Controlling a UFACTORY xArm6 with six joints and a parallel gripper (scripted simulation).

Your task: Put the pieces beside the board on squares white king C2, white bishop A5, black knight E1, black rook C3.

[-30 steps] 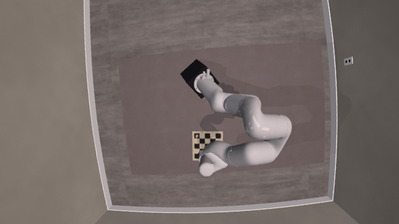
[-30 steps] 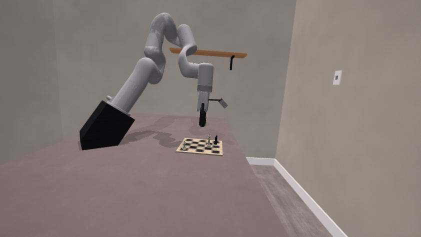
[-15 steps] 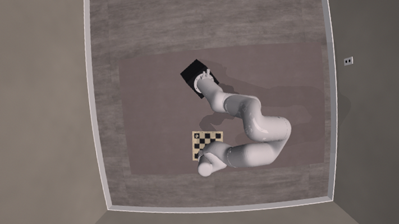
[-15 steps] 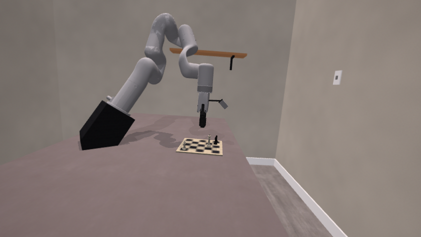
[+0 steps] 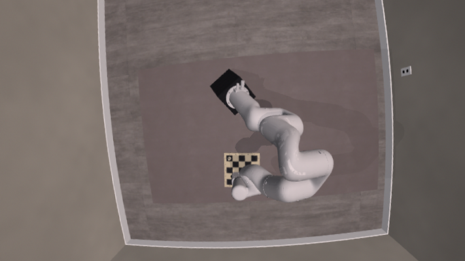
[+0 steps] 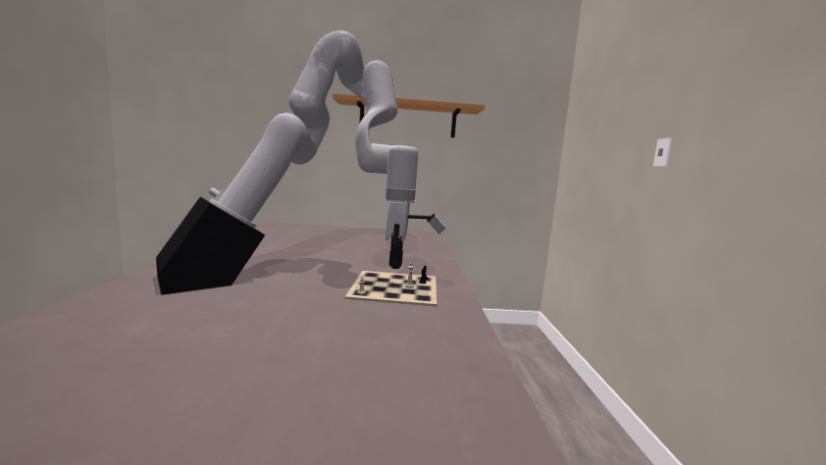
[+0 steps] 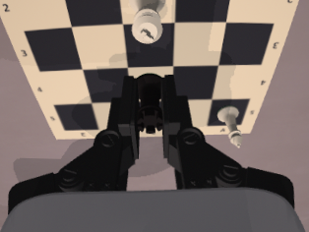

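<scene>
Right now the white king is 40 mm below my hand and 40 mm ahead of it. Also, from my hand: chessboard 80 mm below; black piece 90 mm to the left, 70 mm ahead, 60 mm below; white bishop 80 mm to the right, 70 mm behind, 60 mm below.
</scene>
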